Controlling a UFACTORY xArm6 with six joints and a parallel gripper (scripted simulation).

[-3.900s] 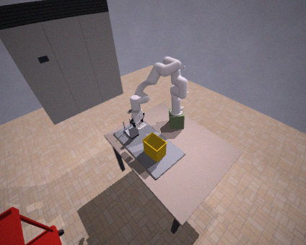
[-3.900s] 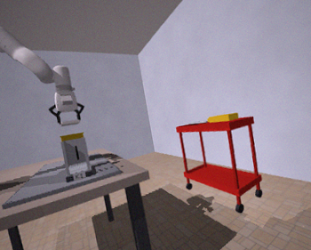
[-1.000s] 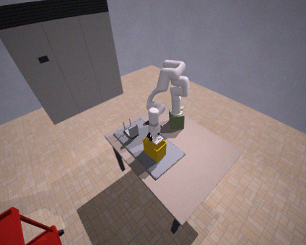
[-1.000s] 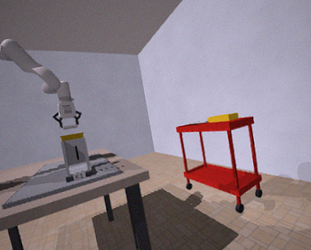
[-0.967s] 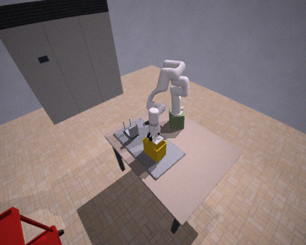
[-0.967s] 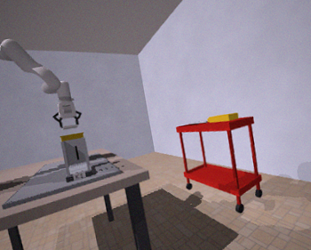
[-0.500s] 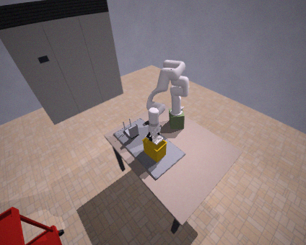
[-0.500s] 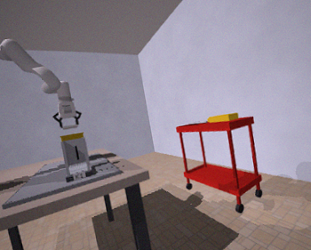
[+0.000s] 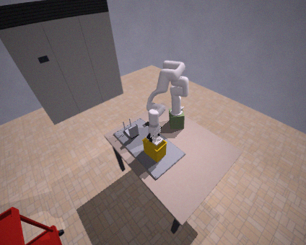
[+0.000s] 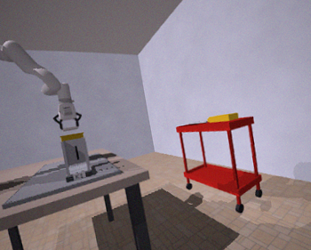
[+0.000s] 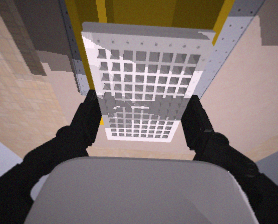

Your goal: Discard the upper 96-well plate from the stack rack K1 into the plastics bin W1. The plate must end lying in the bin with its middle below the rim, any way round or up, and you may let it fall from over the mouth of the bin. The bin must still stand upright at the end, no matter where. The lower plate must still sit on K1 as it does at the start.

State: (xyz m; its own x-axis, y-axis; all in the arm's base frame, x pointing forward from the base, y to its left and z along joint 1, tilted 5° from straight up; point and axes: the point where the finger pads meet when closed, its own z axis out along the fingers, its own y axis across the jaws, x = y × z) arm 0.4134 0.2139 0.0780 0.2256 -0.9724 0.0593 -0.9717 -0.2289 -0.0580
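Right now the yellow plastics bin W1 is 140 mm below my hand. Also, from my hand: rack label: 440 mm to the right, 220 mm below, 80 mm ahead.
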